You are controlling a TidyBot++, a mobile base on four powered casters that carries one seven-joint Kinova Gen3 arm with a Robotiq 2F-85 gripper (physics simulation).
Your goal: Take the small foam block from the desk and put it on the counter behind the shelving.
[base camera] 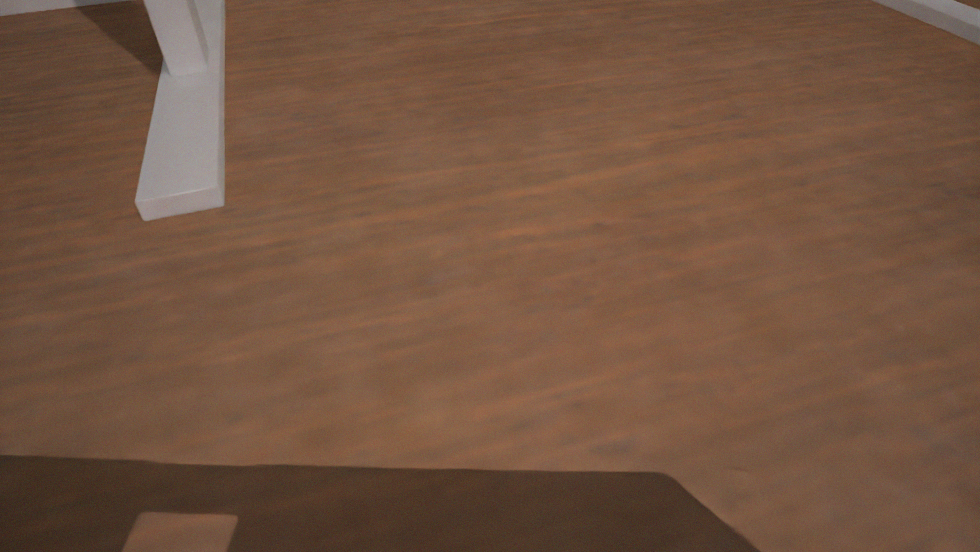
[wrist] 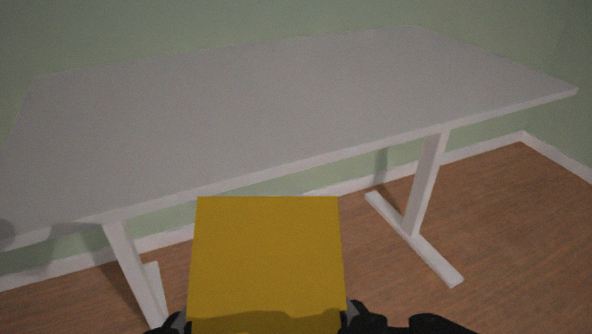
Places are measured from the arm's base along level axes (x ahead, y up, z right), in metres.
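Where they show: gripper, between the fingertips: (wrist: 267, 317).
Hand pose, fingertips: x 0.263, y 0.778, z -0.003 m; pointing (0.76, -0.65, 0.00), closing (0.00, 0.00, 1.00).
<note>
Things, the pixels of their centre, and the offset from my fingertips. "spot": a spot on its surface instead. Level surfaces: height alone.
- yellow foam block, middle of its body: (wrist: 268, 312) dx -0.004, dy +0.010, dz +0.000 m
- desk, height of its surface: dy -0.224 m
- second desk leg, a spot on its surface: (wrist: 426, 185) spot: dx +1.044, dy -0.810, dz +0.708 m
- Wooden floor, height of its surface: dy -1.174 m
The yellow foam block (wrist: 267, 255) fills the lower middle of the wrist view, between the black fingertips of my gripper (wrist: 267, 317), which is shut on it. The desk (wrist: 280, 105), with a pale grey top and white legs, stands beyond the block in the wrist view, against the wall. The block is held up in front of the desk's near edge, apart from the top. In the base camera view a white desk foot (base camera: 181, 144) shows at the upper left. The counter and the shelving do not show in either view.
Green walls (wrist: 150, 25) meet at a corner on the right, with a white baseboard (wrist: 475, 148) (base camera: 939, 17) along the floor. A second desk leg (wrist: 426, 185) stands at the right, its foot reaching forward. Wooden floor (base camera: 548, 274) (wrist: 525, 225) spreads around the desk, with a dark shadow at the base view's bottom.
</note>
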